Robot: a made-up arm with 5 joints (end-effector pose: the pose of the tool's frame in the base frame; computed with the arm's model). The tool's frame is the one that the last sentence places.
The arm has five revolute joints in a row. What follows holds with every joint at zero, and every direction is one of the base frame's. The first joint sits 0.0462 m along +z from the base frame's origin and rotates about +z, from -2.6 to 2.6 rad. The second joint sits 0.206 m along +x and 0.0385 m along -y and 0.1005 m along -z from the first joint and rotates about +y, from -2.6 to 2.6 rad. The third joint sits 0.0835 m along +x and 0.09 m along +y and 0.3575 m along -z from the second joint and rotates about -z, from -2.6 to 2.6 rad. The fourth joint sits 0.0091 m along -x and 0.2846 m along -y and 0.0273 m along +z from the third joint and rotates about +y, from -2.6 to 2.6 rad. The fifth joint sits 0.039 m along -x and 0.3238 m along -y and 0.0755 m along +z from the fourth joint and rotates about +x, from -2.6 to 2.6 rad. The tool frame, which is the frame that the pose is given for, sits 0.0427 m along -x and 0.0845 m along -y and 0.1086 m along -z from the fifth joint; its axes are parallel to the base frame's.
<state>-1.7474 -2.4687 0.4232 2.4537 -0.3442</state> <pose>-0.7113 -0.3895 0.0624 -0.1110 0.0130 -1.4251</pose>
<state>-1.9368 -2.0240 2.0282 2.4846 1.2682</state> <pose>0.0212 -0.6606 -0.3099 2.1517 -1.1962 0.4861</pose>
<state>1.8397 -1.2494 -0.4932 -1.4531 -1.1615</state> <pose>0.4562 0.8371 0.1255 1.7417 -1.6339 -0.1036</pose>
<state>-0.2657 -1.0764 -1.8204 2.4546 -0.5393</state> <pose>0.8884 0.0709 0.4907 -2.2143 1.4453 -0.2079</pose>
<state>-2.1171 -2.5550 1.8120 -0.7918 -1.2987</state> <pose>-0.1249 -0.9369 -0.1340 -0.2249 1.3121 1.5699</pose>
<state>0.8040 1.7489 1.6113 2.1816 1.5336</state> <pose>-0.0124 0.0517 0.4046 -0.1667 -0.1619 -2.9385</pose>
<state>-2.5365 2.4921 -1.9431 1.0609 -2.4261</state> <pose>0.5347 -0.1201 -0.2982 -0.6001 -0.8461 -0.4792</pose>
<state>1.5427 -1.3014 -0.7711 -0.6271 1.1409</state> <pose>0.3928 0.7102 0.2484 -1.2872 0.5706 -2.5181</pose>
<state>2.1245 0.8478 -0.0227 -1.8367 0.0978</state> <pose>0.5313 0.3368 -0.4308 1.1108 -0.4630 1.9682</pose>
